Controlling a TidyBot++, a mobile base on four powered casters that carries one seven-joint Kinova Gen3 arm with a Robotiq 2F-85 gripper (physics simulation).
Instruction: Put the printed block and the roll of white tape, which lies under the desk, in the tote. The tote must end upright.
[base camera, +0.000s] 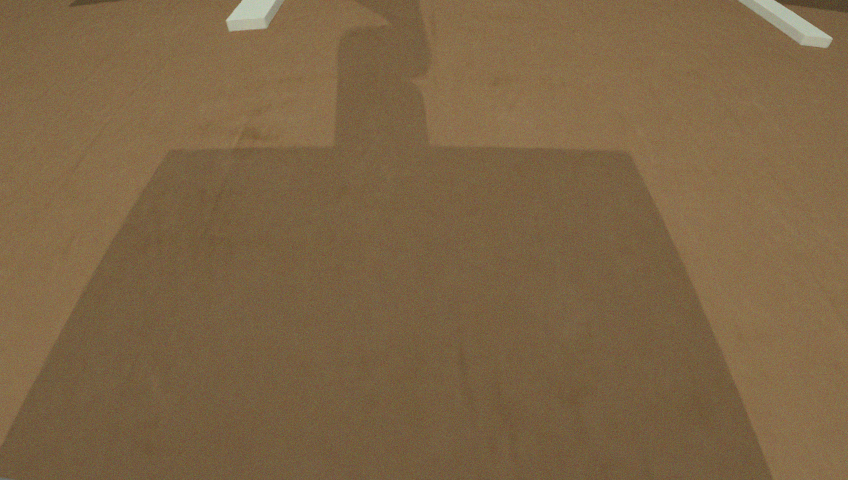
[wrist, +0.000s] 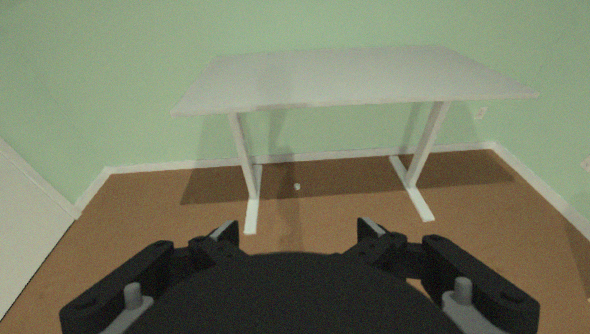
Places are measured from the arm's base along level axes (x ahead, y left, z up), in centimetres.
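Pixels of known places: gripper, fingertip midpoint: (wrist: 297, 232).
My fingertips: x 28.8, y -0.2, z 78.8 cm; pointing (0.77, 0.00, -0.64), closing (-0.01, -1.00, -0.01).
Observation:
Behind a point stands the place of what it marks.
The roll of white tape (wrist: 297, 186) {z -37.3, x 141.4, y 2.3 cm} is a small white shape on the floor under the desk (wrist: 350, 75) {z 55.3, x 124.9, y -26.2 cm}, between its two legs and nearer the left one, in the wrist view. My gripper (wrist: 297, 232) {z 78.8, x 28.8, y -0.2 cm} is open, with nothing between its fingers. It is well short of the desk and the tape. The printed block and the tote do not show in either view.
The desk's left foot (base camera: 255, 14) (wrist: 251, 215) and right foot (base camera: 794, 26) (wrist: 420, 202) stick out toward me along the brown floor (base camera: 535, 107) {z -39.7, x 69.6, y -16.1 cm}. A green wall (wrist: 125, 100) {z 31.0, x 172.0, y 128.6 cm} stands behind the desk. A white panel (wrist: 25, 230) {z -14.9, x 89.1, y 180.3 cm} is at the left.

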